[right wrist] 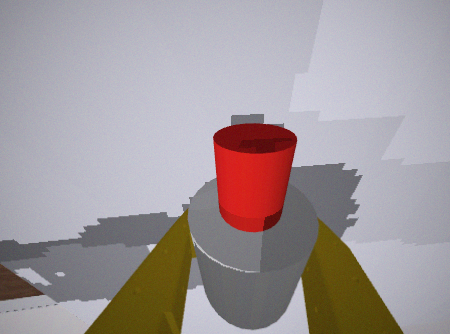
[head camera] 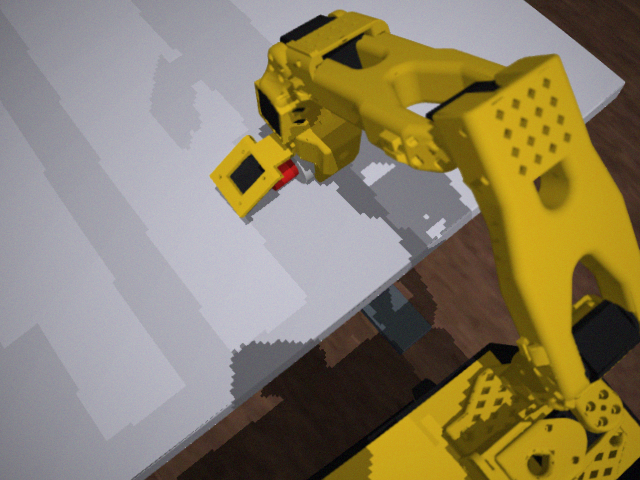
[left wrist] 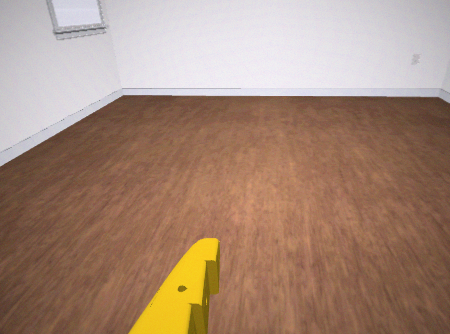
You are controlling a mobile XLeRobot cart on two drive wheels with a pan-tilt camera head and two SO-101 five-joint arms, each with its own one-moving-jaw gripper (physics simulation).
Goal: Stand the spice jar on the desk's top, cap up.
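Places are measured from the left arm's base along level axes (x up, y ahead, z left), in millimetres.
Pixels of known places: left hand, tool point: (left wrist: 218, 258); right hand, tool point: (right wrist: 205, 212) (head camera: 319, 174); right arm's base, link origin: (head camera: 556, 424).
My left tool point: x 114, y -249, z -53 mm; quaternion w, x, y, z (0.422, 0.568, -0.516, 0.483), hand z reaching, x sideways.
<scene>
Behind a point stands the place of what it marks.
The spice jar (head camera: 306, 172) @(x -29, y 256, z -297 mm) (right wrist: 250, 295) has a grey body and a red cap (head camera: 285, 174) @(x -30, y 265, z -283 mm) (right wrist: 255, 182). It looks cap up in the right wrist view; its base is hidden low in the picture, so contact with the desk's top (head camera: 155, 289) @(x -55, y 256, z -150 mm) (right wrist: 100, 100) @(x -55, y 230, z -267 mm) cannot be confirmed. My right gripper (head camera: 298, 166) @(x -50, y 259, z -311 mm) (right wrist: 254, 222) is shut on the jar, with one jaw pressed on each side of its grey body. In the head camera the gripper partly covers the jar. My left gripper (left wrist: 214, 250) shows one notched jaw over the floor and is fully open.
The desk's near edge (head camera: 315, 343) @(x -71, y 151, z -228 mm) runs diagonally between the desk's top and the yellow cart (head camera: 392, 444). Dark shadows cross the desk's top. A dark blue-grey piece (head camera: 405, 328) shows below the edge. The left wrist view shows brown floor (left wrist: 300, 190) @(x -775, y -1714, z 52 mm) and a white wall (left wrist: 275, 45) @(x -210, y -3824, z -248 mm).
</scene>
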